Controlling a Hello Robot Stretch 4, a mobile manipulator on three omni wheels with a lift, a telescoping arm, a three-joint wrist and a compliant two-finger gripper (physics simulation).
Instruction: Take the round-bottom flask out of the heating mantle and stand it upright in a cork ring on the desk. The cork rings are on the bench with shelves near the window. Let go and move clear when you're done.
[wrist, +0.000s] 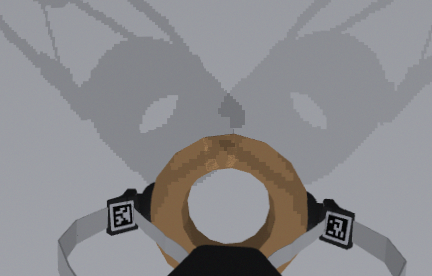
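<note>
The cork ring (168, 200) is brown and faceted, with a wide round hole, and it is low in the middle of the wrist view. My gripper (229, 205) is shut on it, with one dark fingertip pad pressed against its left side and the other against its right side. The ring lies roughly flat and is held above a plain grey surface (35, 150), which also shows through its hole. The ring's near edge is partly hidden by the black gripper body and the grey finger strips. The round-bottom flask and the heating mantle do not show in this view.
Two large overlapping shadows of the gripper and ring fall on the grey surface beyond the ring, each with a lighter oval inside. They lie apart from the ring, toward the upper left and upper right. No surface edge shows.
</note>
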